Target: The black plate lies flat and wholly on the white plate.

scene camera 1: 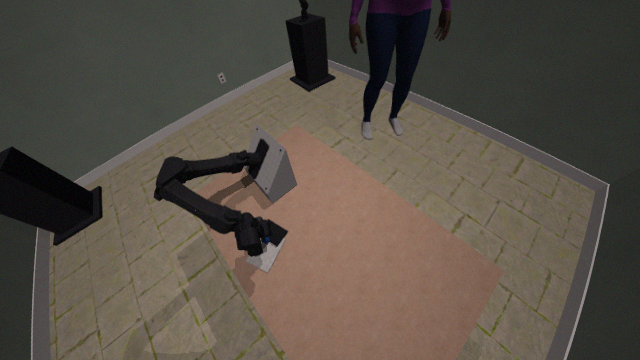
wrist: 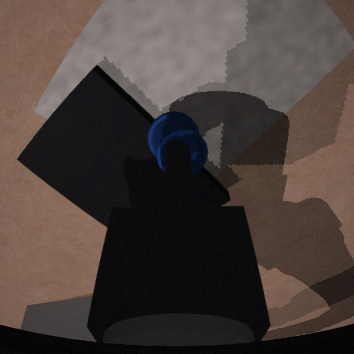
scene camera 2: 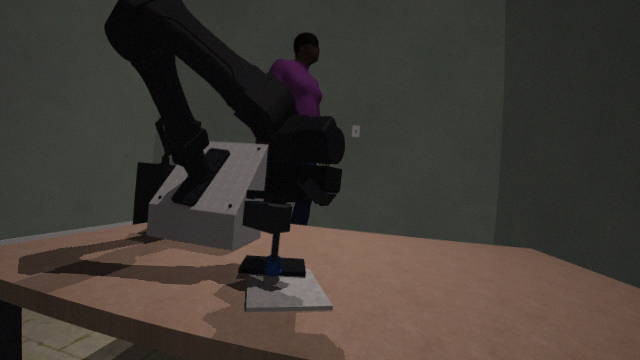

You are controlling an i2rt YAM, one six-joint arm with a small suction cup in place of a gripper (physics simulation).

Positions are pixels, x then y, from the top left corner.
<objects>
My suction cup (scene camera 2: 273,269): 48 cm from the lens. A black plate (scene camera 2: 251,264): 52 cm from the lens. A white plate (scene camera 2: 265,293) is 43 cm from the lens. The marked spots on the black plate and the white plate are 11 cm apart.
</objects>
